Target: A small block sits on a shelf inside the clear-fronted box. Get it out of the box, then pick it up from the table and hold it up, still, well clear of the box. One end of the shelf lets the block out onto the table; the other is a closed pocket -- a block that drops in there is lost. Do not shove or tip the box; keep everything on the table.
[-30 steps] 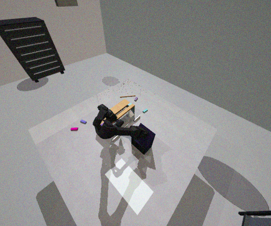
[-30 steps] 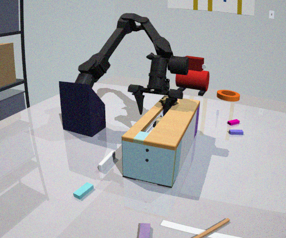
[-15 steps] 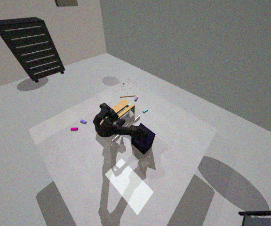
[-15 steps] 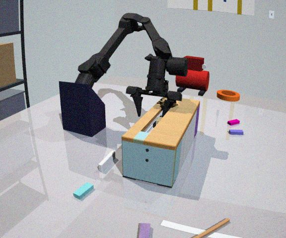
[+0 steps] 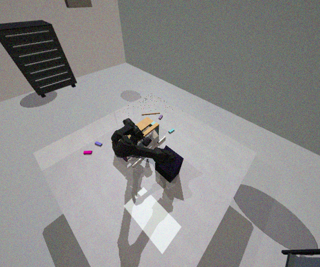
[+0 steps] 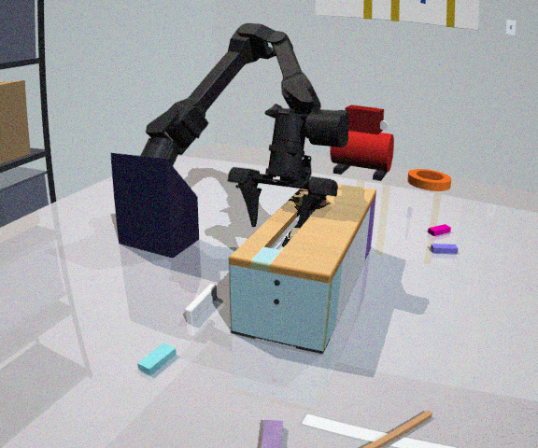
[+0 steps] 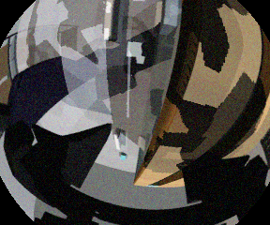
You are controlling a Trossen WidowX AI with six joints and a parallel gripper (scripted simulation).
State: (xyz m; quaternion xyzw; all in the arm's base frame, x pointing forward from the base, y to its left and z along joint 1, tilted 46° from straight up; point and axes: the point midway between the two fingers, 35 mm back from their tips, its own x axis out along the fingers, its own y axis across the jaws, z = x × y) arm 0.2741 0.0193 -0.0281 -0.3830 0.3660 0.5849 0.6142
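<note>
My gripper tip is 40 mm short of the box, 30 mm above it and 10 mm to the left of it. From my gripper tip the other things lie so: purple brick: 310 mm ahead, 230 mm to the left, 80 mm below; then tan block: 50 mm ahead, 20 mm to the right; then cyan block: 310 mm to the right, 80 mm below, 60 mm behind.
</note>
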